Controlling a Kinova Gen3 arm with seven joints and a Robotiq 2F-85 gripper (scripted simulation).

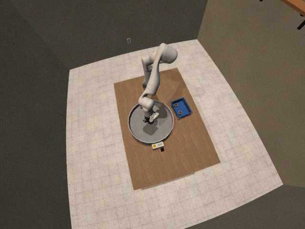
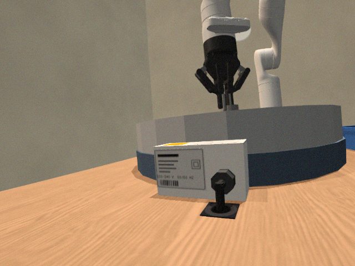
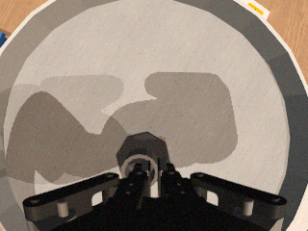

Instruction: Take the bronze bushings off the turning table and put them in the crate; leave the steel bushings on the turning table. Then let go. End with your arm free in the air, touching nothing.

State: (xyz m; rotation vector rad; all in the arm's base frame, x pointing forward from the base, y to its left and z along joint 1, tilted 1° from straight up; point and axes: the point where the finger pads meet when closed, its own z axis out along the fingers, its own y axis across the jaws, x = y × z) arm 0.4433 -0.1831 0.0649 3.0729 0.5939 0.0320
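My hand is 10 mm short of the turning table, 10 mm to the right of it and 80 mm above it. Round my hand: blue crate 20 mm behind, 340 mm to the left, 100 mm below.
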